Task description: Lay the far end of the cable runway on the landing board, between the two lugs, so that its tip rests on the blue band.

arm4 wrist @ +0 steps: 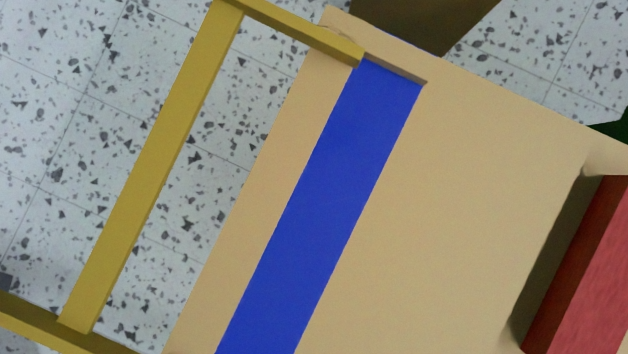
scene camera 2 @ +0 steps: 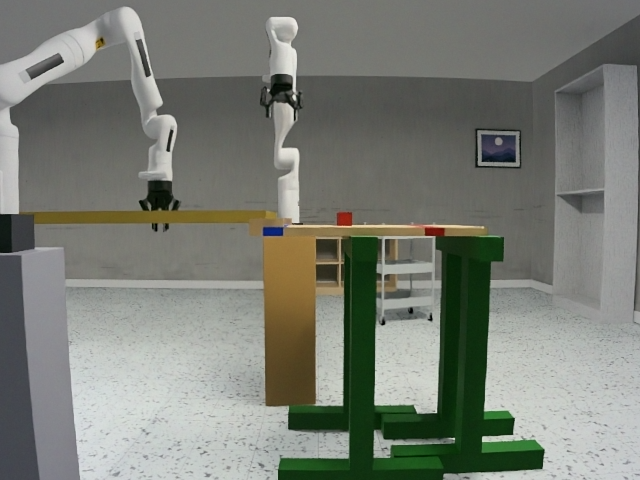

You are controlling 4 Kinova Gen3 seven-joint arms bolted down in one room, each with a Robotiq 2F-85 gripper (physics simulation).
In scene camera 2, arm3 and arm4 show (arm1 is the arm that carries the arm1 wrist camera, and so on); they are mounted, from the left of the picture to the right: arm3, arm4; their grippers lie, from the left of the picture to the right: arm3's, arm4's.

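Note:
The yellow cable runway reaches level to the landing board. In the arm4 wrist view one rail's tip overlaps the near edge of the blue band, along the inner side of a lug. The other rail's tip and the other lug are out of that view. Whether the tip touches the board is unclear. Arm3's gripper is shut on the runway; the near rail hides the grip. Arm4's gripper is open, high above the board. Arm1's and arm2's grippers do not show.
A red block stands on the board. Green trestles and a brown post stand below it. A grey pedestal with a dark block stands at left. A cart and a tall shelf are behind.

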